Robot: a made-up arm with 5 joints. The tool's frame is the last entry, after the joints. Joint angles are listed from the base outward.
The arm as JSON. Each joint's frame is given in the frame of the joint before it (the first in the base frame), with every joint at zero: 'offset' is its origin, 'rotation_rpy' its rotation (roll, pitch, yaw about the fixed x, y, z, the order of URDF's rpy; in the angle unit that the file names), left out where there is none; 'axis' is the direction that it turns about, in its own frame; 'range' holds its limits. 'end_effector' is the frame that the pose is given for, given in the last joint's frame.
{
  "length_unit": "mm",
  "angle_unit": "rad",
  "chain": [
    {
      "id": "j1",
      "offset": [
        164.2,
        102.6,
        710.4
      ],
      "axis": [
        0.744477,
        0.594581,
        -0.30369
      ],
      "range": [
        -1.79,
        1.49
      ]
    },
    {
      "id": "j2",
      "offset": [
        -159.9,
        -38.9,
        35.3
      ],
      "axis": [
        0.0,
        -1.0,
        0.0
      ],
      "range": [
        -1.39,
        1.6
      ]
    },
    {
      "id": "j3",
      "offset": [
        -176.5,
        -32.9,
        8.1
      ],
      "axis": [
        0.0,
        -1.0,
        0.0
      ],
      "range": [
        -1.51,
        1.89
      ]
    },
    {
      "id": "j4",
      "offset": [
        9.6,
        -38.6,
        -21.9
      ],
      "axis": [
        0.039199,
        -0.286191,
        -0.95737
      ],
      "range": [
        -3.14,
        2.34
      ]
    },
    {
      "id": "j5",
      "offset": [
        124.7,
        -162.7,
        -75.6
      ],
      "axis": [
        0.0,
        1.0,
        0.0
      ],
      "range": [
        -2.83,
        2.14
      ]
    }
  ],
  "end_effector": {
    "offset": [
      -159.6,
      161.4,
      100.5
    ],
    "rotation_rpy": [
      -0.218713,
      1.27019,
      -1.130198
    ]
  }
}
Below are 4 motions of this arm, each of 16 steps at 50 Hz.
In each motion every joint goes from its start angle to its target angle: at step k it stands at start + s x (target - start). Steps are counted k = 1, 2, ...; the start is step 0. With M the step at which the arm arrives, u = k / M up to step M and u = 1 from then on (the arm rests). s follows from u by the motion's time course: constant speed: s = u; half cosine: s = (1 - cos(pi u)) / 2; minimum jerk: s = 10 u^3 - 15 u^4 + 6 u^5.
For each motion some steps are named. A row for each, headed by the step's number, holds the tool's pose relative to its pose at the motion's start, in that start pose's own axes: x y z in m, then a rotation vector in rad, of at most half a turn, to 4 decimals.
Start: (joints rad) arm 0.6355 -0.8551 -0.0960 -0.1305 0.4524
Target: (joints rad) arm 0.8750 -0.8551 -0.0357 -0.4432 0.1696
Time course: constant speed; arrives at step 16
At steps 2, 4, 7, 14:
2: 0.0029 -0.0039 -0.0024 -0.0481 -0.0168 0.0263
4: 0.0060 -0.0080 -0.0045 -0.0960 -0.0324 0.0544
7: 0.0108 -0.0144 -0.0069 -0.1674 -0.0534 0.1001
14: 0.0234 -0.0302 -0.0094 -0.3308 -0.0913 0.2221

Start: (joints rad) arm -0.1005 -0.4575 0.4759 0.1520 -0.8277
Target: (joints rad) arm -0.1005 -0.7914 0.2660 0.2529 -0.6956
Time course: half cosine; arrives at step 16
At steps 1, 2, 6, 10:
1: -0.0009 0.0002 0.0005 -0.0017 0.0028 -0.0054
2: -0.0036 0.0009 0.0020 -0.0067 0.0110 -0.0212
6: -0.0279 0.0098 0.0176 -0.0556 0.0880 -0.1725
10: -0.0580 0.0292 0.0420 -0.1278 0.1927 -0.3872

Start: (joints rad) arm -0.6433 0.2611 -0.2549 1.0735 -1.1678
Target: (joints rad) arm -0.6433 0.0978 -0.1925 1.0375 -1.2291
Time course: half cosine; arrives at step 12
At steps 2, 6, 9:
2: -0.0002 0.0002 0.0019 -0.0062 0.0001 0.0021
6: -0.0011 0.0015 0.0140 -0.0461 0.0012 0.0159
9: -0.0018 0.0032 0.0237 -0.0784 0.0030 0.0273

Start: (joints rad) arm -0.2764 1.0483 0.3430 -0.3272 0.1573
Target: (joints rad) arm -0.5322 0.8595 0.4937 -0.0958 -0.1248
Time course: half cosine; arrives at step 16
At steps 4, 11, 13, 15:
4: 0.0076 -0.0079 -0.0019 0.0213 -0.0412 0.0508
11: 0.0452 -0.0338 -0.0051 0.1125 -0.2135 0.2735
13: 0.0541 -0.0375 -0.0047 0.1325 -0.2499 0.3228
15: 0.0590 -0.0392 -0.0042 0.1434 -0.2694 0.3496

